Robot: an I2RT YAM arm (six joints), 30 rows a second.
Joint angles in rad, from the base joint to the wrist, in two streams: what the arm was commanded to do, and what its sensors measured. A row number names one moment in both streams.
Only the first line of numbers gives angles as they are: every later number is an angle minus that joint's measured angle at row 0.
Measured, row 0:
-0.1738 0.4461 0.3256 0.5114 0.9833 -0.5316
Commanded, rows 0 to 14:
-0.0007 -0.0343 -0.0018 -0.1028 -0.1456 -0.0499
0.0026 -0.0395 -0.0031 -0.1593 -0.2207 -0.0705
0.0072 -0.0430 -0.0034 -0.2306 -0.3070 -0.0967
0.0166 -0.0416 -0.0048 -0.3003 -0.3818 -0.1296
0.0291 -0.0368 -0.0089 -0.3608 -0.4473 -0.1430
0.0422 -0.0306 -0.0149 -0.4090 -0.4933 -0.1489
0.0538 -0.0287 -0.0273 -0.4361 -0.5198 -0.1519
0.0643 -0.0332 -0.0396 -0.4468 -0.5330 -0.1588
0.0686 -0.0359 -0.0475 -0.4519 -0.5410 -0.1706
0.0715 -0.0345 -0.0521 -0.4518 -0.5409 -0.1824
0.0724 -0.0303 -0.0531 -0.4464 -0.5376 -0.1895
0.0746 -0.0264 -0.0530 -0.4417 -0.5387 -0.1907
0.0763 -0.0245 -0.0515 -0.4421 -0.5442 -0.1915
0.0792 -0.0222 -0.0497 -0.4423 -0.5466 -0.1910
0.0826 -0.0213 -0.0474 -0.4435 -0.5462 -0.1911
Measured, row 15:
0.0714 -0.0190 -0.0584 -0.4349 -0.4952 -0.1587
